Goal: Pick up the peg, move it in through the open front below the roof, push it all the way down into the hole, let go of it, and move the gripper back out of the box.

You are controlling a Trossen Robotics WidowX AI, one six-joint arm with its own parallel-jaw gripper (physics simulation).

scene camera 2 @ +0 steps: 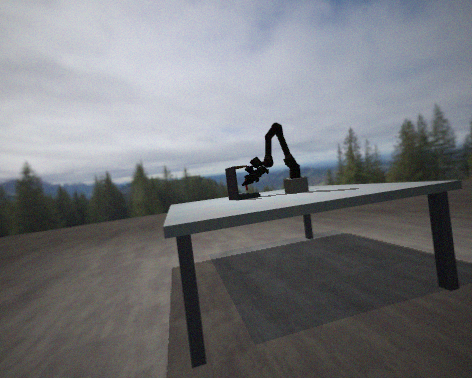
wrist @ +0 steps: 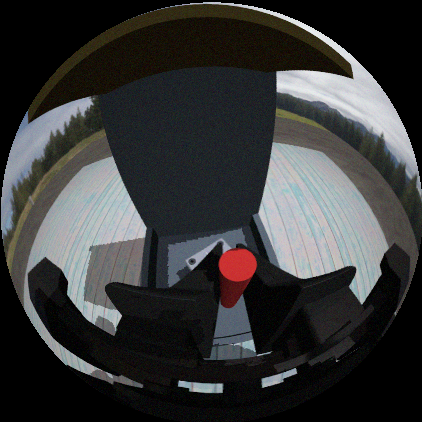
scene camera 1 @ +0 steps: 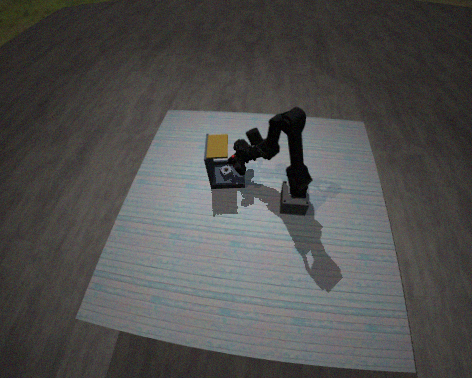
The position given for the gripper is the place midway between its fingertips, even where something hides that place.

The gripper (wrist: pixel 228 249) holds a red peg (wrist: pixel 236 265); nothing else touches it. Further things: a dark box (scene camera 1: pixel 218 178).
The dark box also shows in the wrist view (wrist: pixel 171 250).
